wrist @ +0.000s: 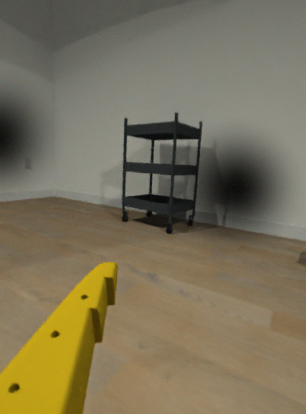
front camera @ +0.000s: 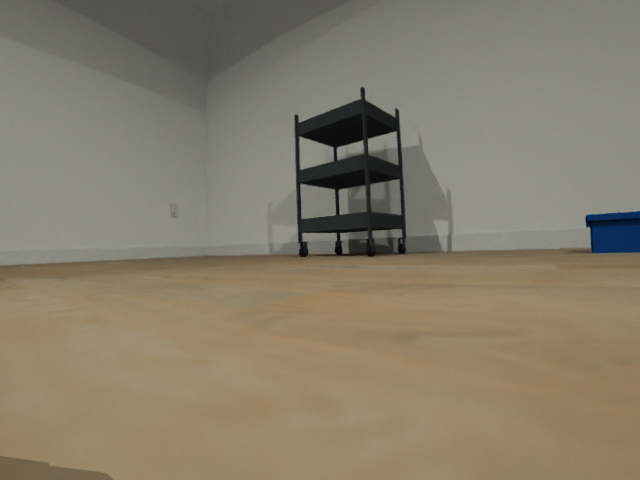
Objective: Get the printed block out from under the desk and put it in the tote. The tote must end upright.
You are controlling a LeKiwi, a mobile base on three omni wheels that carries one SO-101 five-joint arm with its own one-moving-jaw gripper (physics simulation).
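Note:
The blue tote stands upright on the floor near the wall, at the right edge of the front view, which cuts it off. Its inside is hidden from this low angle. The tote does not show in the wrist view. The printed block and the desk do not show in either view. My gripper is fully open and empty: one yellow notched jaw shows at the lower left of the wrist view, and the moving jaw is out of the picture. The jaw points over the wooden floor towards the cart, well short of it.
A dark three-tier cart on casters stands near the back wall, left of the tote. A wall socket is left of the room's corner. A small dark patch shows at the wrist view's right edge. Two blurred dark spots overlie the walls there.

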